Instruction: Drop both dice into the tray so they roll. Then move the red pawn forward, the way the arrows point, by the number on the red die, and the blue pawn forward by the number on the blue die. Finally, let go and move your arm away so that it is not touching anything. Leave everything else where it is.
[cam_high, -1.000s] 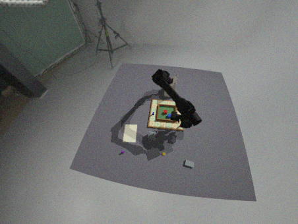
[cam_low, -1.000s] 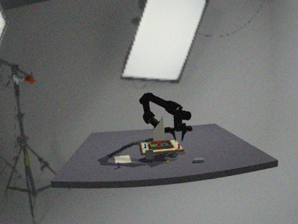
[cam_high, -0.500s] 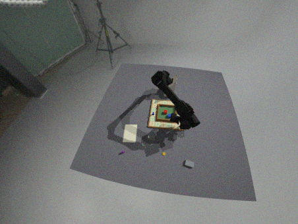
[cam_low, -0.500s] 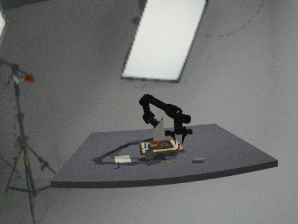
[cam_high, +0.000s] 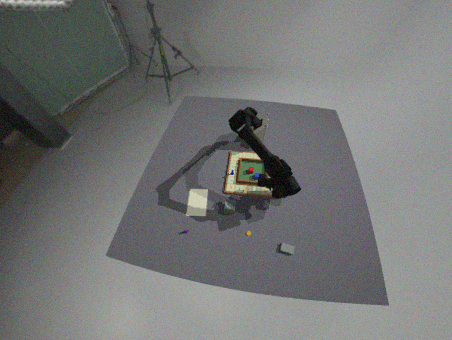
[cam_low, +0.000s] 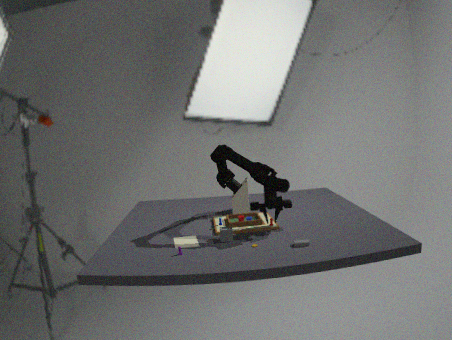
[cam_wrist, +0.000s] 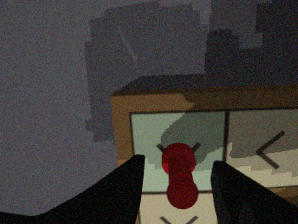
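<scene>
Now: gripper tip 23 cm to the left of the blue pawn, 7 cm past it and 1 cm below it. The rest, counted from my gripper tip: small yellow piece 24 cm ahead, 9 cm to the right, 2 cm below; then white card 38 cm to the right, 13 cm ahead, 2 cm below; then red pawn 1 cm above.
</scene>
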